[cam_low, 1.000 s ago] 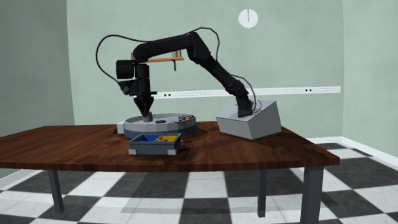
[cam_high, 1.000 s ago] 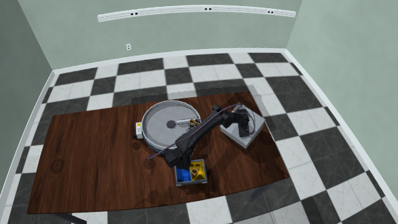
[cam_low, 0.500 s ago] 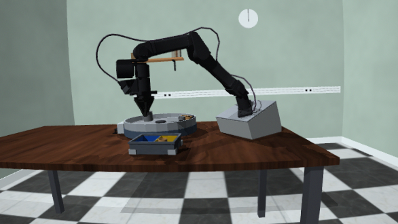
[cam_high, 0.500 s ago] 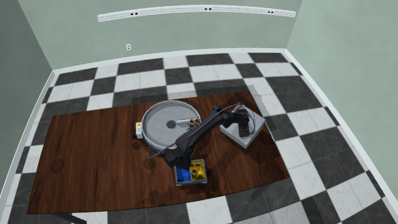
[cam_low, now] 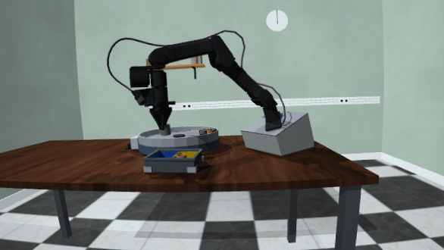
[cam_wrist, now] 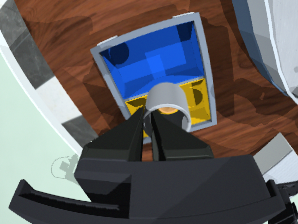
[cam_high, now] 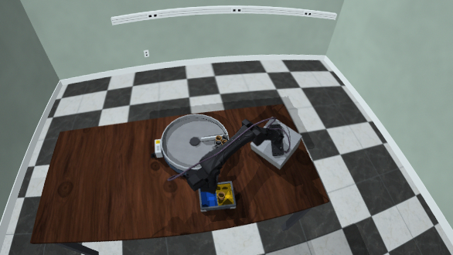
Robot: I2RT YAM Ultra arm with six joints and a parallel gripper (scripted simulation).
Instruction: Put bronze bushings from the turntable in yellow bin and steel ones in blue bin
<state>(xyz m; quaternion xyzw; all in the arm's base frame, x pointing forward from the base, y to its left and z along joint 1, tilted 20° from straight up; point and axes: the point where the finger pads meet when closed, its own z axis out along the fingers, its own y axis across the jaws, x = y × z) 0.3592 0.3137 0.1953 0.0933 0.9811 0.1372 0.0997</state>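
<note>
Right now the bin tray is 3 cm behind my hand, 2 cm to the right of it and 13 cm below it. From my hand the other things lie so: grey turntable (12 cm ahead, 37 cm to the right, 10 cm below); then yellow bin (7 cm behind, 3 cm to the right, 14 cm below); then blue bin (1 cm ahead, 1 cm to the right, 14 cm below).
</note>
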